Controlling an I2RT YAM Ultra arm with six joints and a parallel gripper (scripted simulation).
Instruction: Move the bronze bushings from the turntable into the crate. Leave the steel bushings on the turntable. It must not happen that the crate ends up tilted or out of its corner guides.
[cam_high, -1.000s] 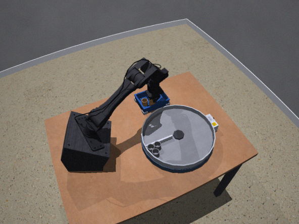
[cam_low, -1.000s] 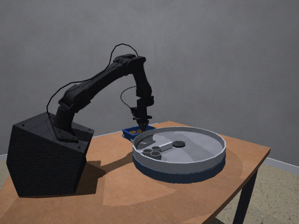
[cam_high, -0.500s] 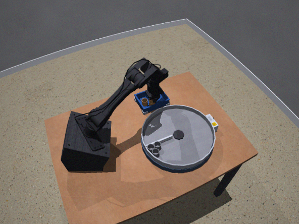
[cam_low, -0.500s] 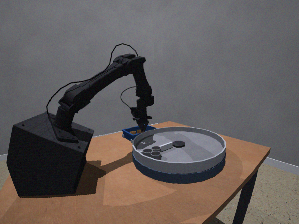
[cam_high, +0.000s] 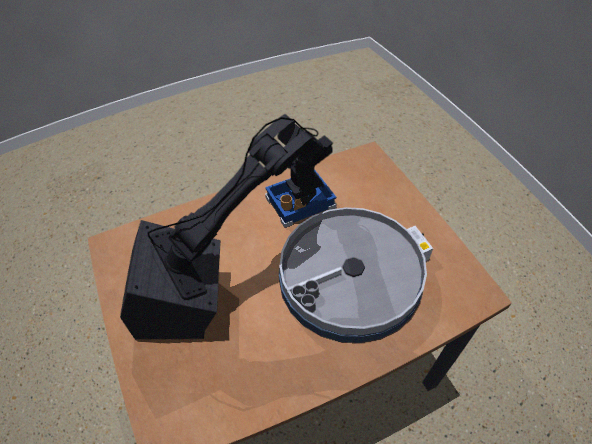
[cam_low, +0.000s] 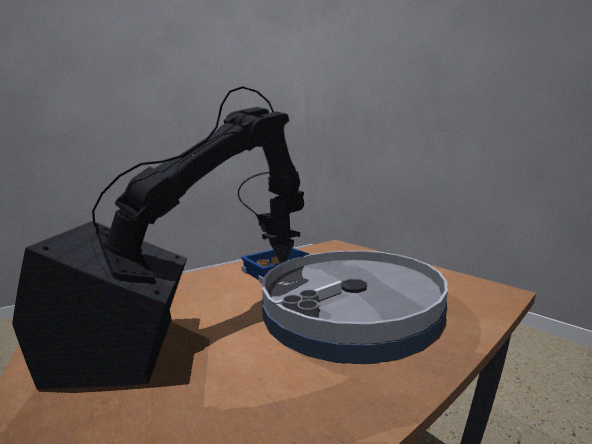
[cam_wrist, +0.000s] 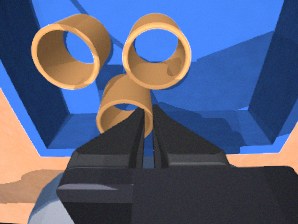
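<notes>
Now: the blue crate 40 mm to the left of my hand, 20 mm below it and 20 mm ahead of it. From my hand the other things lie so: grey turntable (290 mm to the right, 60 mm behind, 10 mm above).
</notes>
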